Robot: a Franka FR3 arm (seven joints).
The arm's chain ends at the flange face. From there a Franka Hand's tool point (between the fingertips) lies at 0.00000 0.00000 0.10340 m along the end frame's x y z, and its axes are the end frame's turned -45 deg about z.
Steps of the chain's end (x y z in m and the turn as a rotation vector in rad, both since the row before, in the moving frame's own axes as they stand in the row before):
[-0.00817 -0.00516 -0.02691 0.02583 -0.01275 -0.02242]
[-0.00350 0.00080 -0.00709 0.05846 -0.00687 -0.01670]
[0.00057 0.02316 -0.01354 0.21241 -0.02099 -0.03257]
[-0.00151 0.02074 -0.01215 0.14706 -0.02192 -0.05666]
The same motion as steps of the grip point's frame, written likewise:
[-0.00120 -0.01226 -0.02695 0.02728 0.00925 -0.02242]
[0.00069 -0.00671 -0.00727 0.04620 0.03648 -0.01670]
[-0.00236 -0.00038 -0.01589 0.16504 0.13535 -0.03257]
[-0.00697 0.00104 -0.01329 0.11949 0.08849 -0.05666]

